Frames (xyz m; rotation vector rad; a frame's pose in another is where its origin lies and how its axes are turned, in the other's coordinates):
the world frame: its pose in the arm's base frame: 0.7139 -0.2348 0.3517 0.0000 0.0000 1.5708
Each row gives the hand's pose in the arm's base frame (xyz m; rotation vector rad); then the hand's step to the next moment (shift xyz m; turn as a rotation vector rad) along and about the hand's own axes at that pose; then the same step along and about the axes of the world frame.
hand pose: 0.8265 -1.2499 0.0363 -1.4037 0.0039 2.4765
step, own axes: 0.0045 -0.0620 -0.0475 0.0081 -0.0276 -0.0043
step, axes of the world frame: 0.0535 -0.0535 -0.0199 0.0278 -0.0067 -0.0052
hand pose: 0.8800 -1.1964 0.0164 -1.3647 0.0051 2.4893
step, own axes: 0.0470 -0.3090 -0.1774 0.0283 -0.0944 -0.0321
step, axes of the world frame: 0.2812 -0.2037 -0.0927 0.0928 -0.0370 -0.0277
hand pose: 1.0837 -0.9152 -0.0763 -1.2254 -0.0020 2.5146
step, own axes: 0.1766 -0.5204 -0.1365 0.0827 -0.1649 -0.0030
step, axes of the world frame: 0.5235 -0.1615 -0.1430 0.1799 -0.0052 -0.0405
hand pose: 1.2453 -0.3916 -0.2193 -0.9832 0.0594 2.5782
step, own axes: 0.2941 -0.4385 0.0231 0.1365 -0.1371 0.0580
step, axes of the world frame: 0.5085 0.0566 -0.1324 0.1825 0.0803 -0.0320
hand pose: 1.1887 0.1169 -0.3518 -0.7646 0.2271 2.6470
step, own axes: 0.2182 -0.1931 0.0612 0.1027 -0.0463 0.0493
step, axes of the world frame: 0.2599 0.1236 -0.0764 0.0866 0.0857 -0.0165
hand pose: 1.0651 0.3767 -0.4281 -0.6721 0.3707 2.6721
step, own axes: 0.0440 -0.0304 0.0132 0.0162 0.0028 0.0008
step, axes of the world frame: 0.0440 0.0293 -0.0155 0.0022 0.0148 -0.0069
